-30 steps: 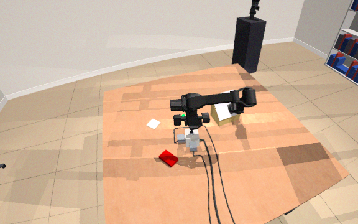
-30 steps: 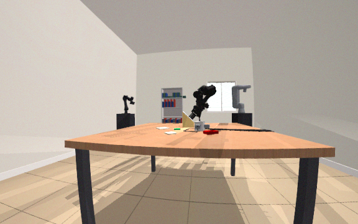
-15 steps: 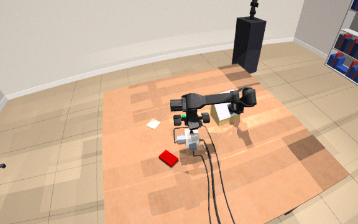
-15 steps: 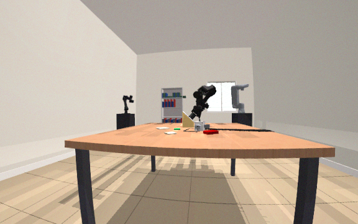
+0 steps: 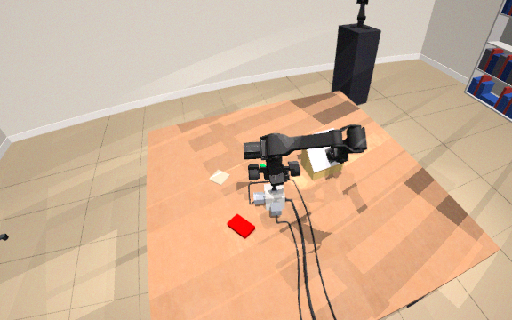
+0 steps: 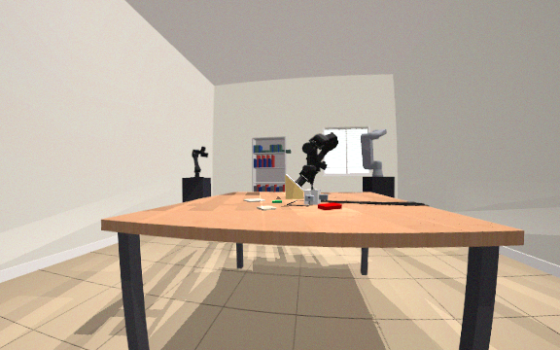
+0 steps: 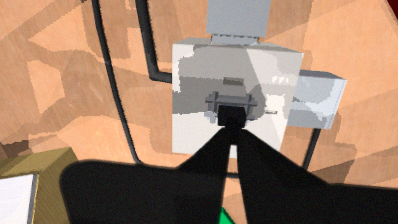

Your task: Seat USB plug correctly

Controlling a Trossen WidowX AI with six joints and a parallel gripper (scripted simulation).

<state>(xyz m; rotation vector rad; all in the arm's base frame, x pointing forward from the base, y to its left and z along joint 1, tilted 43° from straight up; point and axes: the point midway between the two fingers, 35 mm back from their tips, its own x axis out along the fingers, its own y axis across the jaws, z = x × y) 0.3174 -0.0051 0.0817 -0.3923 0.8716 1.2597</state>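
Right now the black USB plug is 20 mm below my gripper tip. The rest, counted from my gripper tip: green piece: 190 mm to the right, 100 mm below, 50 mm behind; red block: 170 mm ahead, 90 mm below, 60 mm to the left; USB socket: 40 mm below.
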